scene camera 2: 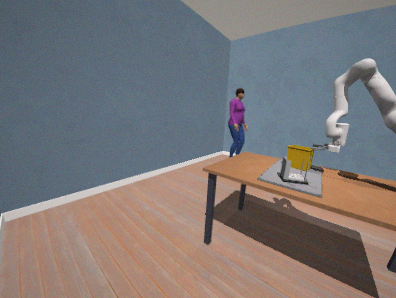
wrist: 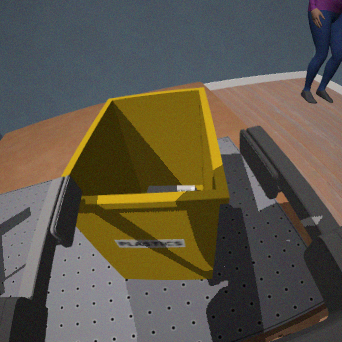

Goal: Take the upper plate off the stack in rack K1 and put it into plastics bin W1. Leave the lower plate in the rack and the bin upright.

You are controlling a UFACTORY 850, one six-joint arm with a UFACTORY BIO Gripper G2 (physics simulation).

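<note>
The yellow plastics bin W1 (scene camera 2: 299, 159) (wrist: 155, 262) stands upright, its label facing the wrist camera. A small part of a white plate (wrist: 186, 188) shows inside the bin, low behind the near rim, which hides the rest; its tilt cannot be told. My gripper (scene camera 2: 314, 147) (wrist: 162, 186) is open and empty, its fingers apart at either side of the bin's near end in the wrist view and above the bin's top in the scene view. Rack K1 (scene camera 2: 286, 168) stands in front of the bin, with a white plate (scene camera 2: 295, 177) low in it.
The bin and rack stand on a grey perforated board (scene camera 2: 269, 175) (wrist: 100, 305) on the wooden table (scene camera 2: 235, 165) (wrist: 45, 150). Dark shadow-like shapes lie on the table right of the board. A person (scene camera 2: 237, 117) (wrist: 325, 40) in a purple top stands on the floor beyond the table.
</note>
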